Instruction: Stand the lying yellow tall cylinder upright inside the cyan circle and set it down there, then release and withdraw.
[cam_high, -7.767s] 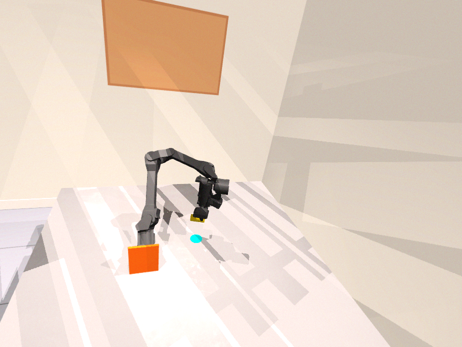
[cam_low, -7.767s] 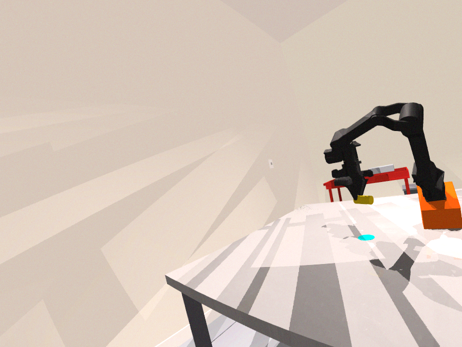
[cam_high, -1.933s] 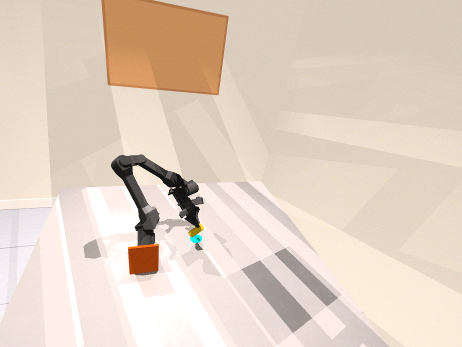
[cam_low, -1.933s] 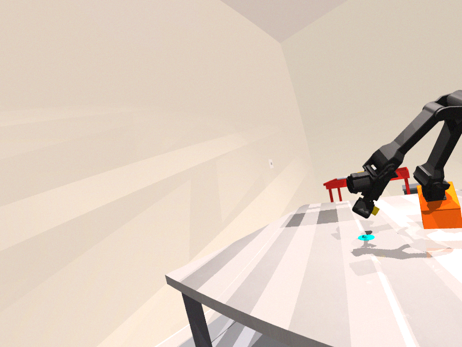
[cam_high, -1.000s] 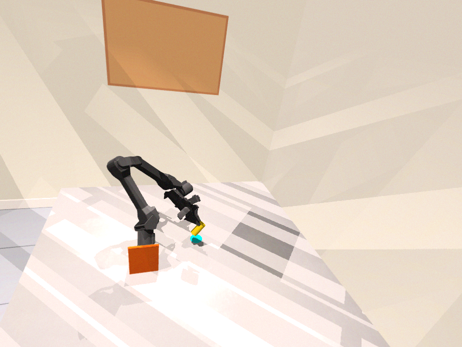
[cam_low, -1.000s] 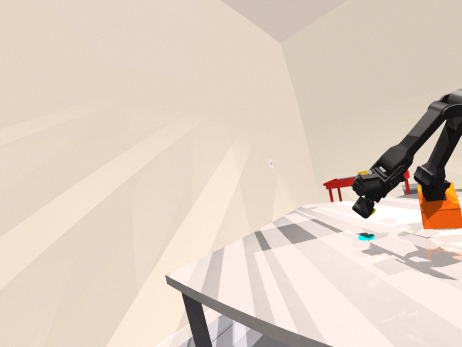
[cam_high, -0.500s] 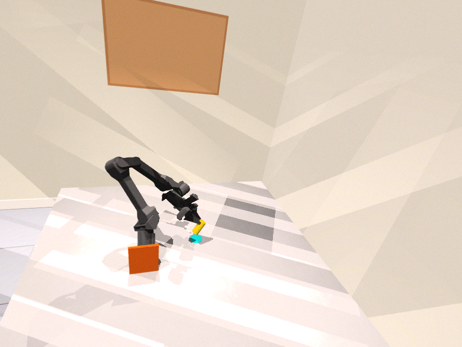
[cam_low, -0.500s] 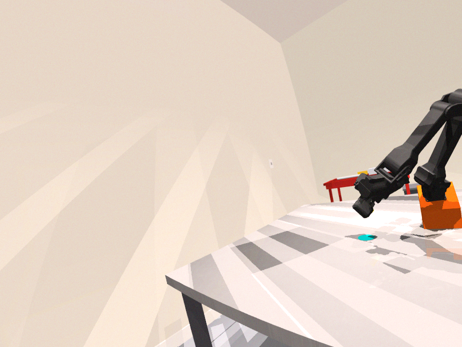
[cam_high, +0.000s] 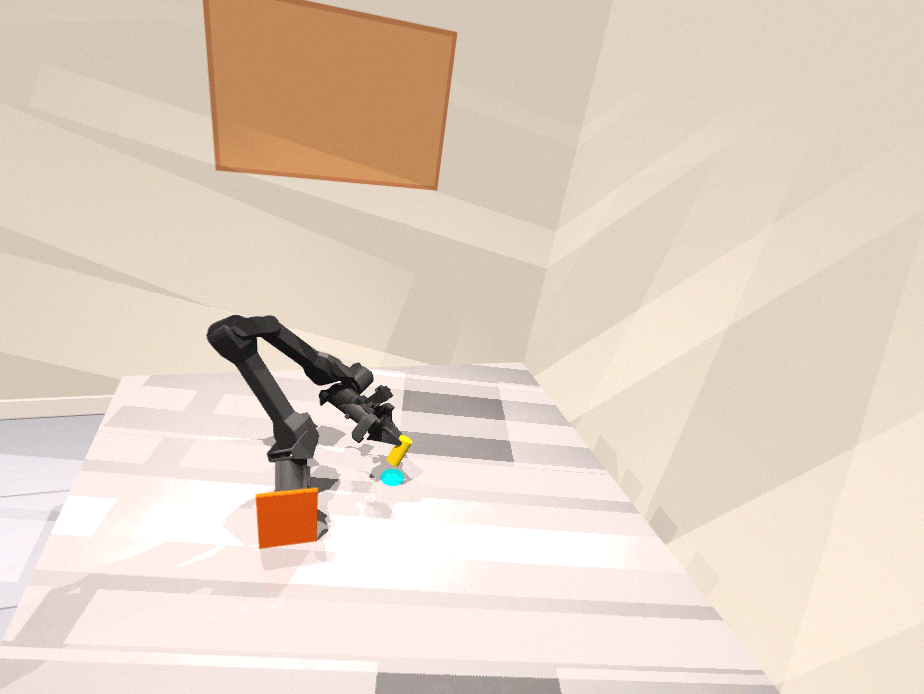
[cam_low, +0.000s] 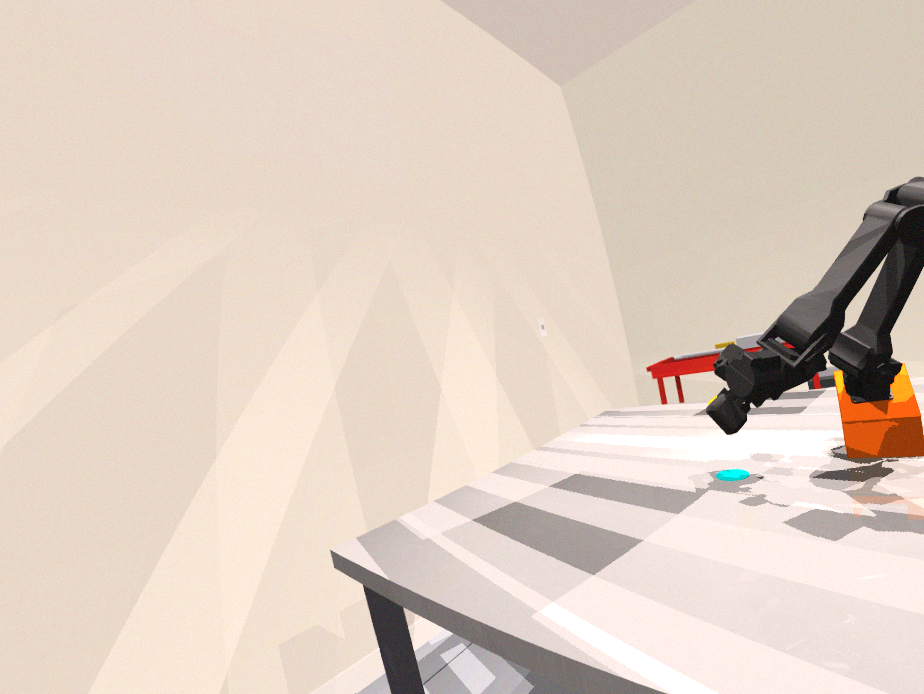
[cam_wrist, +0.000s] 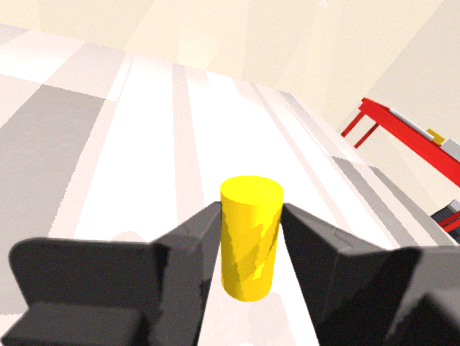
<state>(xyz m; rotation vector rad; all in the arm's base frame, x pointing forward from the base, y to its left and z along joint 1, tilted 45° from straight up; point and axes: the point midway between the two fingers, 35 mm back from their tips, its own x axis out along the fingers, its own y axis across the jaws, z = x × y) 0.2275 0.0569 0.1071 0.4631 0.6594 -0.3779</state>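
The cyan circle is 140 mm below my gripper tip, 30 mm to the left of it and 10 mm behind it. The rest, counted from my gripper tip: yellow cylinder (20 mm below, 10 mm to the right, 10 mm behind).
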